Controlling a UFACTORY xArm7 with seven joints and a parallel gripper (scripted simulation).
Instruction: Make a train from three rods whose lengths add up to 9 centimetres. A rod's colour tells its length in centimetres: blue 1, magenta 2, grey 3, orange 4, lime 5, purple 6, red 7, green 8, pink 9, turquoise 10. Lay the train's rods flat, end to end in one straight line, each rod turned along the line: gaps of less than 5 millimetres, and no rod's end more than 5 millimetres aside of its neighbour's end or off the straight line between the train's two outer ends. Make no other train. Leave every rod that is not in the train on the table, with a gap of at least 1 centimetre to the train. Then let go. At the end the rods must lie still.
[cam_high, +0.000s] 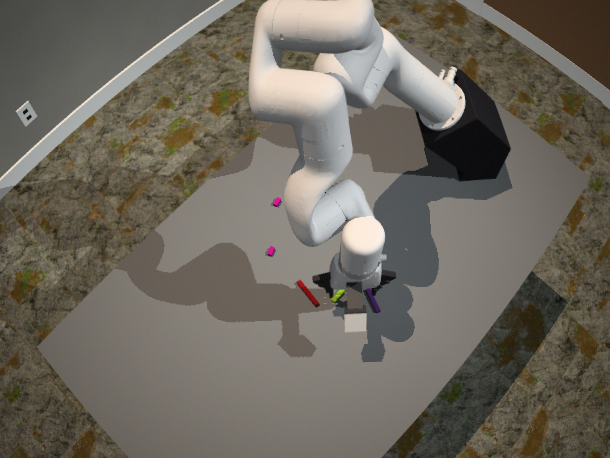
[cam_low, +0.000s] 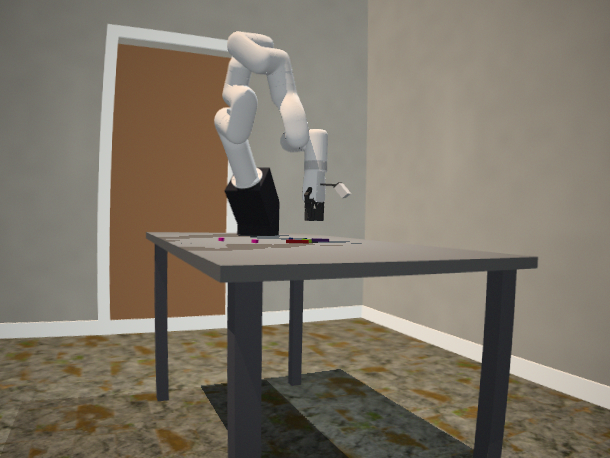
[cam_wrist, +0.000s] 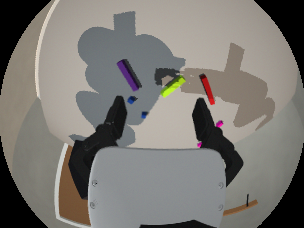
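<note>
My gripper is now 7 cm past the blue rod, 3 cm to the right of it and 7 cm above it. From my hand the other things lie so: lime rod 3 cm to the right, 7 cm below; then purple rod 2 cm behind, 5 cm to the left, 7 cm below; then red rod 3 cm ahead, 9 cm to the right, 7 cm below.
</note>
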